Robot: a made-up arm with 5 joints.
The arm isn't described. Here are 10 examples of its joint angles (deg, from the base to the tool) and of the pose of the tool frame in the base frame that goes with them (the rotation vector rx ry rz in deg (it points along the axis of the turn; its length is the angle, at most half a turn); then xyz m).
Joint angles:
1: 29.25 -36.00 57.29 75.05 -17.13
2: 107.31 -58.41 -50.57 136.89 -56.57
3: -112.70 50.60 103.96 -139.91 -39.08
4: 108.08 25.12 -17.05 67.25 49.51
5: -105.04 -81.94 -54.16 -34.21 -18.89
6: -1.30 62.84 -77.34 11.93 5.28
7: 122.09 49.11 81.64 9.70 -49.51
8: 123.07 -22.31 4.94 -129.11 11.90
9: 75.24 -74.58 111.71 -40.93 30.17
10: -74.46 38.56 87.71 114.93 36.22
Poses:
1: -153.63 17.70 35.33 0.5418 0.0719 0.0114
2: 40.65 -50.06 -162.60 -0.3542 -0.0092 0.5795
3: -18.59 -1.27 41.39 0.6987 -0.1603 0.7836
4: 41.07 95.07 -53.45 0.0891 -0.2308 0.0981
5: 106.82 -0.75 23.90 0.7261 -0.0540 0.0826
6: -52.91 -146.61 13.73 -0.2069 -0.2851 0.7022
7: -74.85 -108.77 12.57 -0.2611 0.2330 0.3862
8: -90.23 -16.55 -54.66 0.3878 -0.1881 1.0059
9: 99.36 20.62 56.63 0.4017 0.0294 0.3297
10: -101.69 47.97 -1.75 0.6977 -0.4675 0.4869
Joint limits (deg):
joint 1: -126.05..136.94
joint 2: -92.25..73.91
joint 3: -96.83..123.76
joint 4: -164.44..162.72
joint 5: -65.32..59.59
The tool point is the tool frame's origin. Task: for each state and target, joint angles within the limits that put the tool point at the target. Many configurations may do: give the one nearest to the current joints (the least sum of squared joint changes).
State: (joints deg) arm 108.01 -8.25 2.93 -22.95 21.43
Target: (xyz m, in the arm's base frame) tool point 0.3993 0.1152 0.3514
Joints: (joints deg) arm 77.22 -9.82 -13.69 2.07 46.27
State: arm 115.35 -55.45 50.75 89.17 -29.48
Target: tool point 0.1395 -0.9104 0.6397
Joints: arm 124.97 -69.65 88.49 120.41 -45.14
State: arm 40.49 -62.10 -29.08 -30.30 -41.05
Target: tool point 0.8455 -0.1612 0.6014
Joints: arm 70.42 -39.16 -48.78 -16.51 -45.23
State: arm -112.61 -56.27 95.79 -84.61 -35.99
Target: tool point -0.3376 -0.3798 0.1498
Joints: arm -118.88 -69.21 71.22 -77.71 -40.07
